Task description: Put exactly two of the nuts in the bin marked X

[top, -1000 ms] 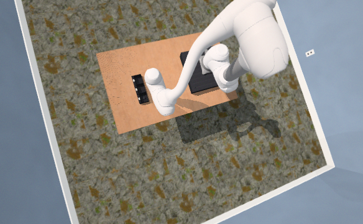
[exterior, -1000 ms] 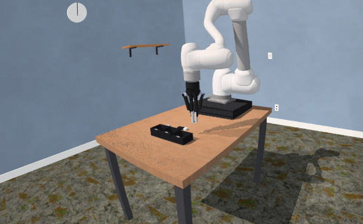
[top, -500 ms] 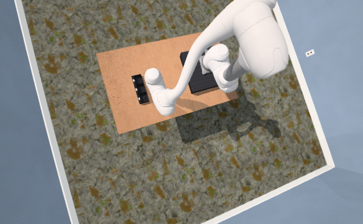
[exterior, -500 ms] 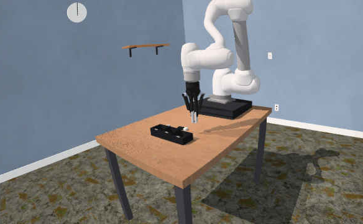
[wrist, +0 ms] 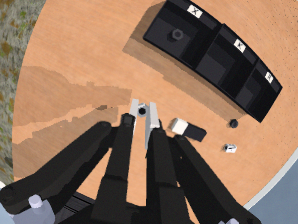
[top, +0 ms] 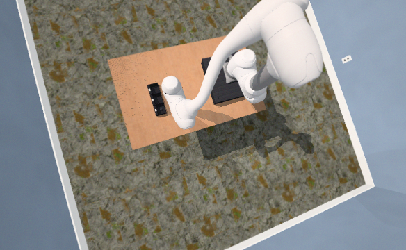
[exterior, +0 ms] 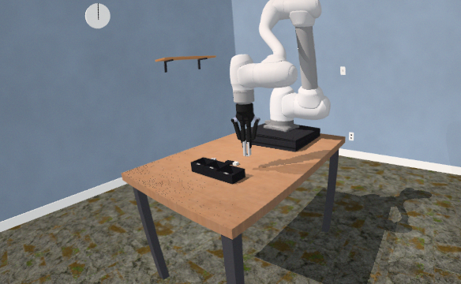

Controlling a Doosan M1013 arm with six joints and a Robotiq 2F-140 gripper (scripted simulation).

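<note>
Now: hand 130 mm short of the black bin row, 70 mm to the left of it and 80 mm above it. The rest, counted from my hand: white piece: 10 mm ahead, 220 mm to the right, 90 mm below; then pale nut: 30 mm below.
</note>
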